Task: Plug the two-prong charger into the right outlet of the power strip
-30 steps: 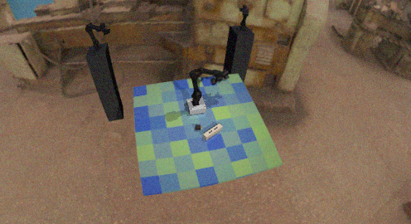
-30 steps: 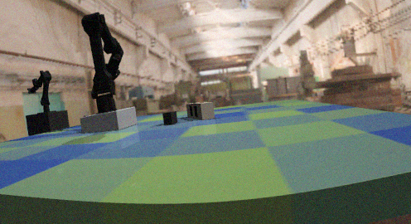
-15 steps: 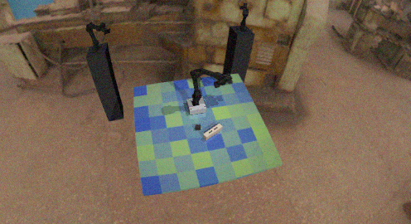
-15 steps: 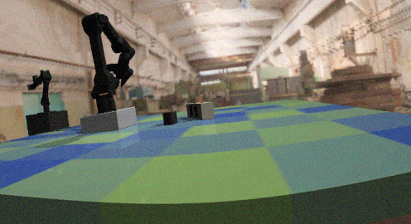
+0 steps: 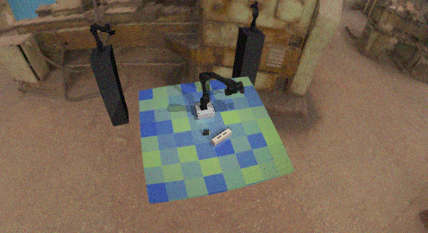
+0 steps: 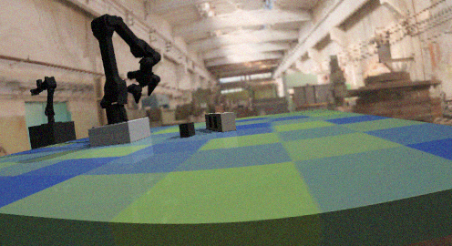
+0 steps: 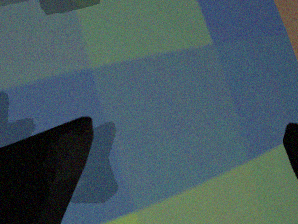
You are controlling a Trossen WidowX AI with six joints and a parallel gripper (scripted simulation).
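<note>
Now: the black two-prong charger 30 cm ahead of my gripper tip, 37 cm to the right of it and 14 cm below it.
</note>
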